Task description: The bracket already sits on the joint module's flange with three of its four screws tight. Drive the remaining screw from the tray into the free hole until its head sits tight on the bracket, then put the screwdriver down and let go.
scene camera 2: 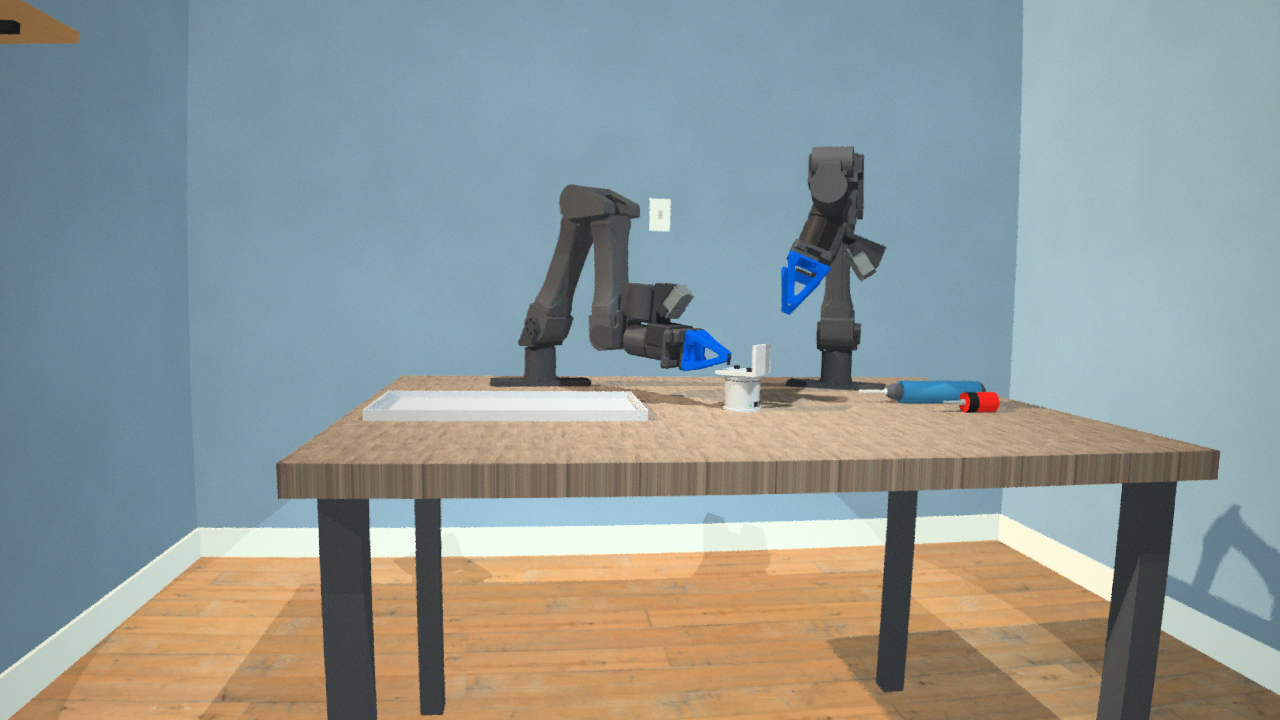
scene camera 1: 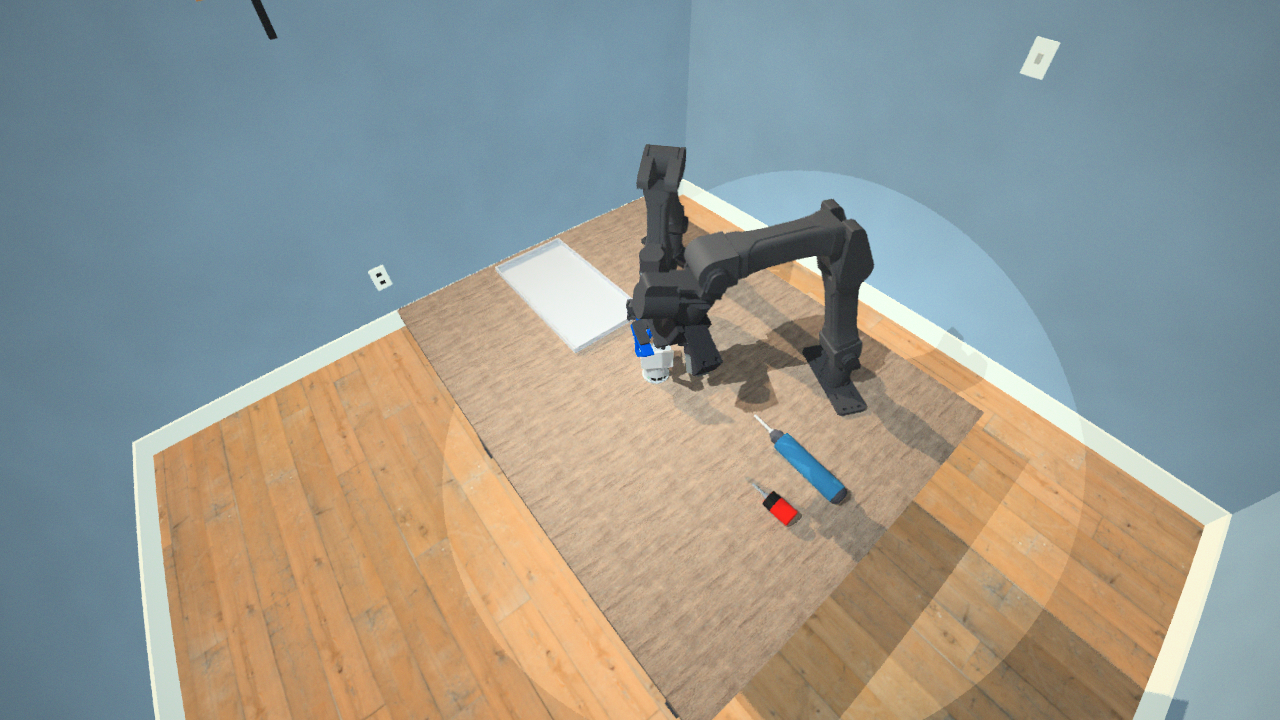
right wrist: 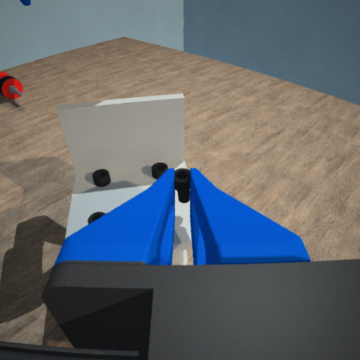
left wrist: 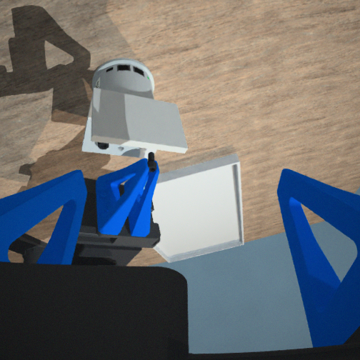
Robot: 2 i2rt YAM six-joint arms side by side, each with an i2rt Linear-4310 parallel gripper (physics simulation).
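Seen in the pictures: left gripper, between the fingertips: (scene camera 2: pixel 788 309) (scene camera 1: pixel 658 348); right gripper, between the fingertips: (scene camera 2: pixel 729 357); left arm's base, origin of its link: (scene camera 2: pixel 835 387) (scene camera 1: pixel 832 379); right arm's base, origin of its link: (scene camera 2: pixel 540 384).
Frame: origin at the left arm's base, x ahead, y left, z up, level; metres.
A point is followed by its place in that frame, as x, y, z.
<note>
The white joint module (scene camera 1: pixel 656 374) {0.403, -0.083, 0.031} (scene camera 2: pixel 742 394) {0.426, -0.105, 0.029} (left wrist: pixel 123 80) stands upright on the table with the L-shaped white bracket (scene camera 2: pixel 761 359) {0.412, -0.078, 0.086} (left wrist: pixel 135 120) (right wrist: pixel 125 135) on top. Three black screw heads sit in the bracket in the right wrist view. My right gripper (scene camera 2: pixel 729 358) {0.421, -0.130, 0.089} (left wrist: pixel 151 164) (right wrist: pixel 182 179) is shut on a black screw (left wrist: pixel 151 161) (right wrist: pixel 183 184), held upright above the bracket's near right edge; the free hole is hidden behind the fingers there. My left gripper (scene camera 2: pixel 787 311) {0.410, -0.037, 0.169} (left wrist: pixel 181 180) is open and empty, high above the bracket. A blue screwdriver (scene camera 1: pixel 807 465) {0.171, 0.210, 0.038} (scene camera 2: pixel 938 392) {0.184, 0.205, 0.022} lies on the table.
A red and black screwdriver (scene camera 1: pixel 781 507) {0.252, 0.277, 0.033} (scene camera 2: pixel 979 402) {0.270, 0.272, 0.019} (right wrist: pixel 11 87) lies beside the blue one. The white tray (scene camera 1: pixel 563 291) {0.579, -0.448, 0.004} (scene camera 2: pixel 505 413) {0.671, -0.405, 0.011} (left wrist: pixel 241 200) lies to the left of the module in the scene views. No screw shows in it.
</note>
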